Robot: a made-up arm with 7 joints.
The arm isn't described. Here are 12 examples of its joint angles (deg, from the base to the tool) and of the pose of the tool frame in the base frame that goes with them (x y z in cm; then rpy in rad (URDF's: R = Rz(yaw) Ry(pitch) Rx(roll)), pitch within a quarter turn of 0, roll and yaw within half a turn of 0).
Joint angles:
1: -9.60 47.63 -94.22 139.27 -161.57 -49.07 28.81
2: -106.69 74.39 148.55 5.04 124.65 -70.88 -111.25
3: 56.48 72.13 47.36 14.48 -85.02 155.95 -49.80
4: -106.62 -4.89 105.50 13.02 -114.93 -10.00 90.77
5: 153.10 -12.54 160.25 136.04 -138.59 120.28 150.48
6: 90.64 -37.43 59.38 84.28 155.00 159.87 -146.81
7: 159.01 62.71 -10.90 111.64 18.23 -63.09 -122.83
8: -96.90 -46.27 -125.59 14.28 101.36 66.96 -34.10
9: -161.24 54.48 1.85 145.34 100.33 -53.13 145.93
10: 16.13 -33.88 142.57 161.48 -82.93 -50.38 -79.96
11: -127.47 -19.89 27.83 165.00 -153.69 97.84 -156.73
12: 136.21 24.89 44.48 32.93 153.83 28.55 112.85
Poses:
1: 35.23 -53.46 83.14 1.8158 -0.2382 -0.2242
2: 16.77 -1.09 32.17 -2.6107 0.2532 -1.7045
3: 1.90 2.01 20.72 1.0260 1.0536 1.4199
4: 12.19 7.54 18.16 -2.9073 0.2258 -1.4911
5: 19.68 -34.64 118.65 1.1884 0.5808 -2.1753
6: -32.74 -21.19 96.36 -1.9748 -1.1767 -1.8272
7: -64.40 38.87 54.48 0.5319 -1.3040 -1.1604
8: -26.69 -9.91 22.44 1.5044 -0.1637 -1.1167
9: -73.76 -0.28 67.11 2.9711 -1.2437 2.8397
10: -51.63 -33.16 101.36 1.4169 0.1522 -0.9056
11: 8.95 28.64 131.54 2.0480 -0.8899 3.0339
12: -30.74 -3.52 12.39 -2.3136 -0.3225 2.6453
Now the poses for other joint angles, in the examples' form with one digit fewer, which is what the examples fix.
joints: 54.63 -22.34 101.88 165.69 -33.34 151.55 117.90
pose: -25.8 -11.0 106.7 -3.001 0.811 -1.749
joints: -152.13 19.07 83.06 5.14 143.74 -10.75 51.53
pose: -0.8 -4.0 14.7 -2.833 0.041 -0.244
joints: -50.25 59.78 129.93 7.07 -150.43 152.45 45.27
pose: 13.2 17.8 50.6 -0.997 -0.452 -2.077
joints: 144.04 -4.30 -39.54 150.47 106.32 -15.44 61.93
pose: 17.4 24.3 129.6 0.641 -0.497 -2.951
